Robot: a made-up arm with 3 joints.
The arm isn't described. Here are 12 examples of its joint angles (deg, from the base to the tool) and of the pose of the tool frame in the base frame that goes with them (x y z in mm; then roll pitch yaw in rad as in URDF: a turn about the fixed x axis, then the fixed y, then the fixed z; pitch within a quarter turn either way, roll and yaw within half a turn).
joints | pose
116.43 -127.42 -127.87 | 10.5 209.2 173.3 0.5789 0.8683 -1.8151
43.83 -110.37 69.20 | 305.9 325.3 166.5 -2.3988 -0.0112 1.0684
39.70 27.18 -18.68 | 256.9 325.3 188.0 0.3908 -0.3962 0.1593
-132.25 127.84 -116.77 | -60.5 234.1 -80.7 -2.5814 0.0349 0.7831
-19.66 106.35 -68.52 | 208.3 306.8 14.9 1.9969 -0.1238 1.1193
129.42 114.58 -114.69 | -111.1 251.8 113.0 -0.7733 0.5976 1.6031
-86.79 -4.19 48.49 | 52.9 312.6 -290.4 -0.0052 0.6686 0.0698
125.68 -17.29 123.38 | -203.5 348.5 159.1 2.7054 1.1480 2.4920
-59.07 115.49 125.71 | 77.5 93.4 -166.2 0.5120 -0.3269 -2.2566
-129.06 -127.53 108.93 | -280.3 327.5 -53.2 0.6864 -0.6624 1.8841
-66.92 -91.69 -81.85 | -7.3 178.5 -160.6 -2.7359 0.1193 -1.4877
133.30 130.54 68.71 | -177.4 134.4 297.0 -2.3514 -0.7472 -1.3064
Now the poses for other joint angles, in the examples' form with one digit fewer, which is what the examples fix.
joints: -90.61 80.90 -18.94
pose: 18 311 -258 -3.109 1.238 1.760
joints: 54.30 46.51 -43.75
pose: 177 344 219 0.461 -0.314 0.556
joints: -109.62 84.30 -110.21
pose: -20 291 -99 -2.776 -0.365 1.541
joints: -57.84 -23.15 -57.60
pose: 16 272 -219 -2.708 1.049 -2.413
